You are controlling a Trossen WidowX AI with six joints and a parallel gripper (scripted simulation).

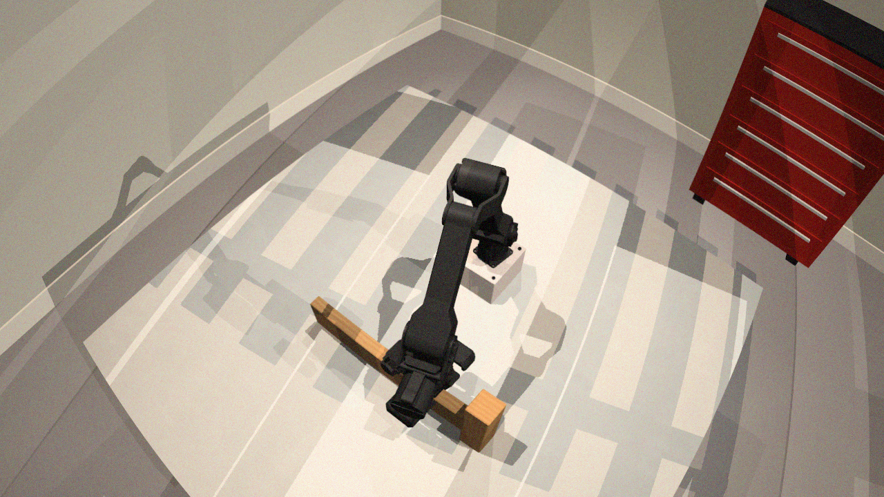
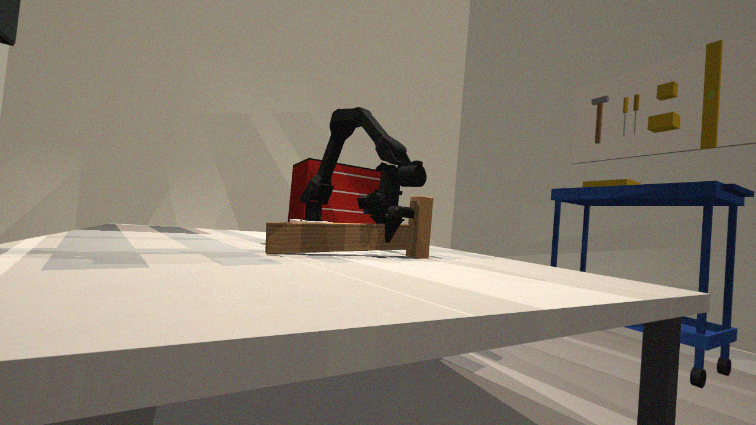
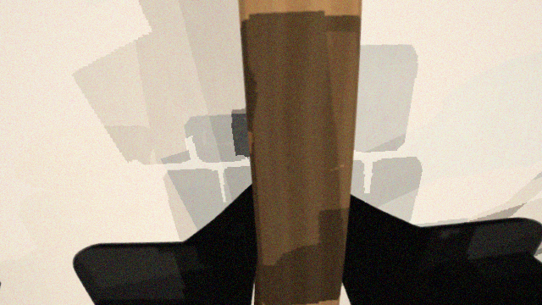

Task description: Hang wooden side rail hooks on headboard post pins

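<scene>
Right now the headboard post is 2 cm behind my gripper tip, 11 cm to the left of it and 4 cm above it.
</scene>
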